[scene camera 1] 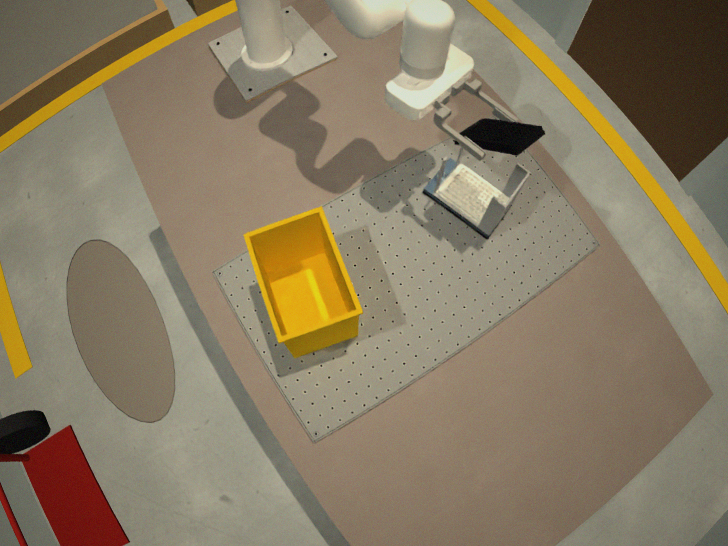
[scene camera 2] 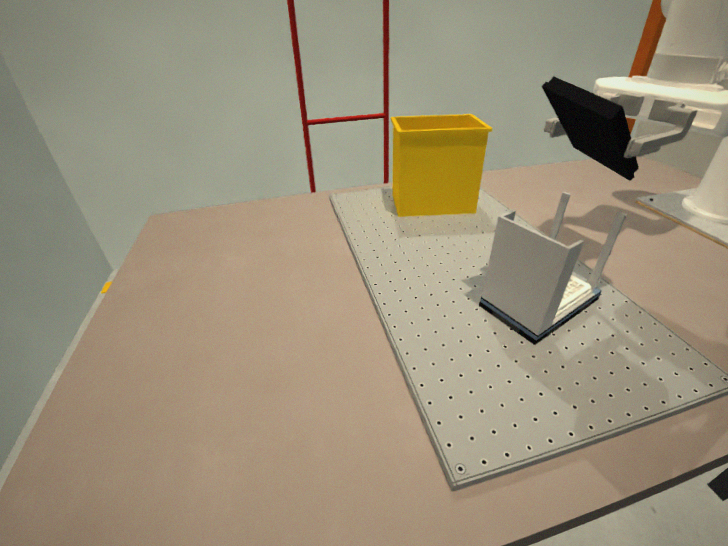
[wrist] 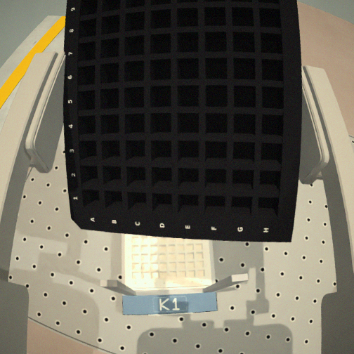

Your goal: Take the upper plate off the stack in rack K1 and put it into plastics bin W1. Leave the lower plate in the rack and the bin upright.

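Frame: origin at the arm's base, x right, y ahead, z up, level; millimetres.
Seen in the pictures: hand at its tool point: (scene camera 1: 489,131) (scene camera 2: 598,135); arm's base at its link origin: (scene camera 1: 267,52) (scene camera 2: 713,211).
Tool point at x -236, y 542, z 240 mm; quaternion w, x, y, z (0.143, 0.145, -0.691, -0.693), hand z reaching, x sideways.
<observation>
Offsets run from my tool point to a thing's top centre. "*": to the spot under its first point. Level surfaces: height alone.
My gripper (scene camera 1: 500,137) (scene camera 2: 590,136) (wrist: 176,172) is shut on the black upper plate, with one finger along each long side. The black upper plate (scene camera 1: 510,138) (scene camera 2: 588,120) (wrist: 187,100) is steeply tilted and hangs above rack K1, apart from it. Rack K1 @[dx -4, dy +9, dz -94 mm] (scene camera 1: 499,210) (scene camera 2: 526,267) (wrist: 169,303) stands upright on the perforated board, with a blue label. The cream lower plate @[dx -9, dy +18, dz -206 mm] (scene camera 1: 467,191) (scene camera 2: 575,290) (wrist: 167,260) lies in the rack; the black plate hides part of it in the wrist view. Yellow plastics bin W1 @[dx +359, dy +82, dz -60 mm] (scene camera 1: 322,343) (scene camera 2: 438,170) stands upright; no plate shows inside it.
The perforated board @[dz -240 mm] (scene camera 1: 452,299) (scene camera 2: 435,329) carries the rack and the bin. The rack has a tall grey wall at one end and two thin posts @[* dx -15, dy -58, dz -146 mm] (scene camera 2: 608,249) at the other. The arm's base plate (scene camera 1: 305,35) lies behind the board.
</observation>
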